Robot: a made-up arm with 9 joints.
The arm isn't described. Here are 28 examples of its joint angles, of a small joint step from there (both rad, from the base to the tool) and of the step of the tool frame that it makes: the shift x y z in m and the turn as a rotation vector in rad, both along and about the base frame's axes.
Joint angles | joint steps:
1: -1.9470 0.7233 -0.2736 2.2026 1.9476 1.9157 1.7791 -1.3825 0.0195 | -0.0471 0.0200 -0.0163 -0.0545 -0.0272 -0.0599 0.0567 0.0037 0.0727
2: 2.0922 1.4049 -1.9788 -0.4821 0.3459 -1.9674 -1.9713 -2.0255 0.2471 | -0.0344 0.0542 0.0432 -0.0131 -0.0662 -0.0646 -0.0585 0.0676 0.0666
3: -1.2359 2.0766 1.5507 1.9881 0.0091 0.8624 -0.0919 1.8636 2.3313 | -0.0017 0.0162 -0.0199 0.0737 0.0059 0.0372 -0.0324 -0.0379 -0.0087
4: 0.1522 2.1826 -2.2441 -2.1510 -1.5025 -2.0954 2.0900 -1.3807 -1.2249 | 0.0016 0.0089 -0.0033 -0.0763 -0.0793 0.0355 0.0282 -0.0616 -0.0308
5: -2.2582 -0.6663 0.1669 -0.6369 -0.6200 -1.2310 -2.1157 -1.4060 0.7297 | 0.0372 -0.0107 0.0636 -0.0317 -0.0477 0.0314 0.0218 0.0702 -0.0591
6: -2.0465 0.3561 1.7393 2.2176 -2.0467 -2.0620 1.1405 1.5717 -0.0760 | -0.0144 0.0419 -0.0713 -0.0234 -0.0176 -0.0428 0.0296 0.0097 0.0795
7: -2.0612 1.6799 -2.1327 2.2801 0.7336 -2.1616 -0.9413 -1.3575 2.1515 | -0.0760 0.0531 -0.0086 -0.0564 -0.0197 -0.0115 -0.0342 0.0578 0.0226
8: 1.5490 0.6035 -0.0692 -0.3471 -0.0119 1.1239 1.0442 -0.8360 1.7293 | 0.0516 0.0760 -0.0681 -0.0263 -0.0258 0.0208 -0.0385 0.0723 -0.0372
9: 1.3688 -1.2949 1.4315 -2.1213 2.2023 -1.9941 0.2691 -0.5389 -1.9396 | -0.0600 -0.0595 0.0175 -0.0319 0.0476 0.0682 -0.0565 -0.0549 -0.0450
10: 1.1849 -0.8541 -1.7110 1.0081 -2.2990 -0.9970 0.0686 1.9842 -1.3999 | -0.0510 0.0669 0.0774 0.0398 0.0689 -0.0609 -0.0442 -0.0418 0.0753
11: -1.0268 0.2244 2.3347 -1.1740 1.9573 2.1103 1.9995 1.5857 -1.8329 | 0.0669 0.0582 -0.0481 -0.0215 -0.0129 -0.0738 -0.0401 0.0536 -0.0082
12: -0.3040 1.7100 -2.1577 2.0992 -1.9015 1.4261 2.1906 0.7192 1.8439 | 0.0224 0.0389 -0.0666 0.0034 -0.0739 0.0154 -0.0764 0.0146 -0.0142
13: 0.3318 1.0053 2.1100 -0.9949 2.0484 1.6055 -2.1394 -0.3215 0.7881 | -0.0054 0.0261 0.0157 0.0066 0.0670 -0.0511 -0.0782 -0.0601 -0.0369
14: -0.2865 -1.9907 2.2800 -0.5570 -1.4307 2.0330 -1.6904 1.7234 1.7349 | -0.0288 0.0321 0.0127 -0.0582 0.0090 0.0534 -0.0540 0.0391 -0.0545
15: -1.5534 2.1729 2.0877 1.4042 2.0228 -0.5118 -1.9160 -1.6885 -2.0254 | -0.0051 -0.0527 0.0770 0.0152 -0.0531 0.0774 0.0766 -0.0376 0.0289
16: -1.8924 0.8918 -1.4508 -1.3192 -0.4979 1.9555 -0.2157 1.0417 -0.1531 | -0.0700 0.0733 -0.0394 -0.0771 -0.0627 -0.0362 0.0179 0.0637 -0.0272
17: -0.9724 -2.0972 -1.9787 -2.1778 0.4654 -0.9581 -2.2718 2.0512 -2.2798 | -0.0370 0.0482 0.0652 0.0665 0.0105 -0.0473 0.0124 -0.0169 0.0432
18: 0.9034 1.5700 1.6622 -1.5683 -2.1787 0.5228 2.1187 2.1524 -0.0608 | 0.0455 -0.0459 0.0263 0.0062 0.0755 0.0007 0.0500 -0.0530 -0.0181
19: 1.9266 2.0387 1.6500 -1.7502 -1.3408 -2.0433 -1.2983 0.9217 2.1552 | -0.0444 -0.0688 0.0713 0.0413 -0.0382 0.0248 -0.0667 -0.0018 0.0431
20: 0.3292 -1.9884 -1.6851 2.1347 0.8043 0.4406 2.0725 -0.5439 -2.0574 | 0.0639 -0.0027 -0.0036 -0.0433 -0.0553 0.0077 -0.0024 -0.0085 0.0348
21: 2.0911 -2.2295 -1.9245 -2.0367 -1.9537 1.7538 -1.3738 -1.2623 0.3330 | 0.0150 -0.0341 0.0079 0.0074 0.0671 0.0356 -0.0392 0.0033 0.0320
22: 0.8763 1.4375 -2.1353 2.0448 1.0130 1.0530 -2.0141 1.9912 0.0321 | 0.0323 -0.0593 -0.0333 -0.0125 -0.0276 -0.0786 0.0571 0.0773 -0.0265
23: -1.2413 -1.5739 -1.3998 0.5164 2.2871 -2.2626 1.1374 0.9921 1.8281 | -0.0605 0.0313 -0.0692 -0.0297 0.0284 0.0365 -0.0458 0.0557 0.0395
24: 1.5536 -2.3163 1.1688 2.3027 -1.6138 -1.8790 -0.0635 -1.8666 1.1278 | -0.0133 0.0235 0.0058 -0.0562 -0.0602 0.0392 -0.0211 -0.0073 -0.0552
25: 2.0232 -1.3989 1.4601 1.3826 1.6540 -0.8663 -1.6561 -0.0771 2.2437 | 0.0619 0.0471 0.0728 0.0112 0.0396 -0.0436 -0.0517 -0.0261 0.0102
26: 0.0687 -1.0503 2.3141 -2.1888 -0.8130 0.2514 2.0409 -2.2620 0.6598 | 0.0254 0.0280 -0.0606 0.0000 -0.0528 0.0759 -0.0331 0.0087 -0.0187
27: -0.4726 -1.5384 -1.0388 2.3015 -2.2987 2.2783 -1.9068 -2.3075 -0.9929 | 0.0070 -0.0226 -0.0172 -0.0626 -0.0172 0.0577 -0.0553 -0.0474 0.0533
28: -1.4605 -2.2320 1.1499 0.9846 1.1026 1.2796 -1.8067 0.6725 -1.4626 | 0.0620 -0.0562 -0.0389 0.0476 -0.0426 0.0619 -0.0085 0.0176 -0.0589
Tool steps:
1: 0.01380 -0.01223 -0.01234 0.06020 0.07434 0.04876
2: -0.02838 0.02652 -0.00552 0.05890 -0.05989 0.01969
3: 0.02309 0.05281 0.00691 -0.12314 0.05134 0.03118
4: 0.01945 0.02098 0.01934 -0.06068 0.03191 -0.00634
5: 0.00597 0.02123 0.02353 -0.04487 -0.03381 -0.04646
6: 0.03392 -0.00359 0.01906 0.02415 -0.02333 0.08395
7: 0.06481 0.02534 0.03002 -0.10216 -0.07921 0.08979
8: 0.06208 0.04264 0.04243 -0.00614 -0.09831 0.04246
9: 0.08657 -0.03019 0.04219 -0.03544 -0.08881 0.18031
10: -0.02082 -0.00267 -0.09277 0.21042 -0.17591 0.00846
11: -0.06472 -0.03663 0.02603 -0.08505 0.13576 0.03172
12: 0.01499 -0.00512 0.00582 0.04707 -0.02799 0.07967
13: -0.02634 0.01212 -0.02282 0.04573 0.12501 -0.03039
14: -0.01005 -0.02608 -0.01158 -0.01299 0.05527 0.05523
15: -0.01885 0.02230 0.01143 0.09357 -0.01931 -0.08986
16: 0.03965 0.03106 -0.02907 -0.20619 -0.03974 0.07639
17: -0.01735 0.02087 -0.00383 0.09498 0.00917 0.08909
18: 0.02850 -0.02258 0.00147 0.03099 0.00226 -0.12959
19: -0.00421 0.00149 0.00489 -0.01315 0.01359 0.00971
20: 0.05782 -0.00274 0.01791 0.06602 0.03020 -0.13003
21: -0.00701 0.00068 0.03784 -0.09567 0.02476 -0.04679
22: 0.05071 -0.00082 -0.00613 0.02859 -0.07787 -0.05898
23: -0.03957 -0.03902 -0.04149 -0.02758 0.04024 0.12585
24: 0.01597 0.00653 -0.00393 0.01605 -0.02821 0.01086
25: 0.09594 -0.03986 0.03473 0.05849 -0.14687 -0.16547
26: -0.01538 0.00745 0.03475 -0.01167 0.12930 -0.01160
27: 0.01751 0.00441 0.00745 0.00478 -0.02199 0.01170
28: 0.00611 -0.02087 0.00506 0.08478 -0.07948 -0.06143
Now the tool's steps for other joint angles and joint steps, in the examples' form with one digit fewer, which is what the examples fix.
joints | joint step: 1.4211 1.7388 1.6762 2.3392 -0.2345 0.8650 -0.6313 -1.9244 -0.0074 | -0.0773 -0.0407 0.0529 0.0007 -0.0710 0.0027 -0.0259 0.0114 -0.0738
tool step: 0.0249 0.0210 -0.0118 -0.0132 0.1715 -0.0002
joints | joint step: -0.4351 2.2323 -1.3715 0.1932 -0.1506 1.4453 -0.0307 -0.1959 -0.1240 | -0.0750 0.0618 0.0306 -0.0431 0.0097 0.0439 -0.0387 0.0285 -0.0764
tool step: 0.0847 -0.0071 -0.0017 -0.0648 0.1130 0.0376
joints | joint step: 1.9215 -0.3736 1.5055 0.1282 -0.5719 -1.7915 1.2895 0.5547 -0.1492 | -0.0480 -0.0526 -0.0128 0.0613 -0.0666 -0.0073 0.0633 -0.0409 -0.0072
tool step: 0.0389 0.0485 -0.0155 0.0329 0.0074 0.1953
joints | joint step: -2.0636 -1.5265 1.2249 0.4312 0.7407 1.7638 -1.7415 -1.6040 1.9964 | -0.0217 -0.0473 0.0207 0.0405 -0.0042 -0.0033 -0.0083 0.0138 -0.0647
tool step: -0.0035 -0.0005 0.0143 0.0326 -0.0362 0.0462
